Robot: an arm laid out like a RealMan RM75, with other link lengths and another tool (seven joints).
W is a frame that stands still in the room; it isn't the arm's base.
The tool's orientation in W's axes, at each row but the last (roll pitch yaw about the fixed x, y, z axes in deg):
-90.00 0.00 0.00
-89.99 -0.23 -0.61
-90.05 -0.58 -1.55
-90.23 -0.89 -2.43
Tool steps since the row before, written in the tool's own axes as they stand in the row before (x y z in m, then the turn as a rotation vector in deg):
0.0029 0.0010 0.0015 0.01 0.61 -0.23
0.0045 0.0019 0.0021 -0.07 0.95 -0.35
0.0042 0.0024 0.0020 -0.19 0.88 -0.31
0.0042 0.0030 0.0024 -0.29 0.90 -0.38
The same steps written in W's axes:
0.0029 0.0015 -0.0010 0.01 -0.23 -0.61
0.0045 0.0021 -0.0019 -0.07 -0.35 -0.95
0.0043 0.0019 -0.0024 -0.19 -0.31 -0.88
0.0043 0.0022 -0.0029 -0.29 -0.37 -0.90

